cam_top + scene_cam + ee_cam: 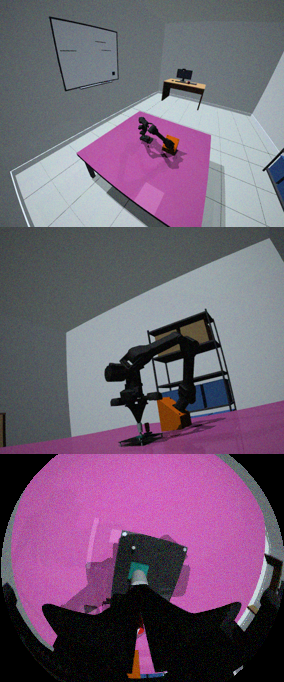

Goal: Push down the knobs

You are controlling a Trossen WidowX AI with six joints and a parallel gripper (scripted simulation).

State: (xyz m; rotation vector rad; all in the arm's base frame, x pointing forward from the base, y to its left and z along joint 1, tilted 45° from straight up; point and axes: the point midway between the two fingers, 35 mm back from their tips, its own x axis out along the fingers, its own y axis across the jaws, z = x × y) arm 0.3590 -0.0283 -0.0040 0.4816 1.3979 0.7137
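The red knob is 7 cm behind my gripper tip, 1 cm to the right of it and 2 cm below it.
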